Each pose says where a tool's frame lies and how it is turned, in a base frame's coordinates. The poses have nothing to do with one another.
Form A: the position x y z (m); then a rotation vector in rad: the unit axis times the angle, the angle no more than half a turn.
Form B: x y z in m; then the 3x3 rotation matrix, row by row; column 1 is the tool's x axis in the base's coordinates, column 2 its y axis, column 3 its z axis. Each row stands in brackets. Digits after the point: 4 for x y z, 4 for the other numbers.
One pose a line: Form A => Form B
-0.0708 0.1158 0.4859 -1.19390 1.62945 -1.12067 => [-0.0708 0.1158 0.4859], [[-0.2267 -0.2517 0.9409], [-0.9687 0.1590 -0.1908], [-0.1016 -0.9547 -0.2798]]
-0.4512 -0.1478 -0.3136 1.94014 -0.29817 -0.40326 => [-0.4512 -0.1478 -0.3136], [[0.9111 -0.0219 -0.4117], [-0.3872 -0.3883 -0.8363], [-0.1415 0.9213 -0.3622]]
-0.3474 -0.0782 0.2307 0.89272 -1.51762 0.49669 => [-0.3474 -0.0782 0.2307], [[0.0433 -0.7708 -0.6356], [-0.2459 0.6084 -0.7546], [0.9683 0.1889 -0.1632]]
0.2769 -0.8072 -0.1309 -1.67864 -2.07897 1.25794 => [0.2769 -0.8072 -0.1309], [[-0.3419 0.7134 -0.6116], [0.8728 0.0000 -0.4880], [-0.3482 -0.7007 -0.6227]]
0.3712 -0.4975 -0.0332 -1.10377 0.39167 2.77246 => [0.3712 -0.4975 -0.0332], [[-0.7235 -0.2162 -0.6556], [0.0261 -0.9576 0.2869], [-0.6898 0.1905 0.6985]]
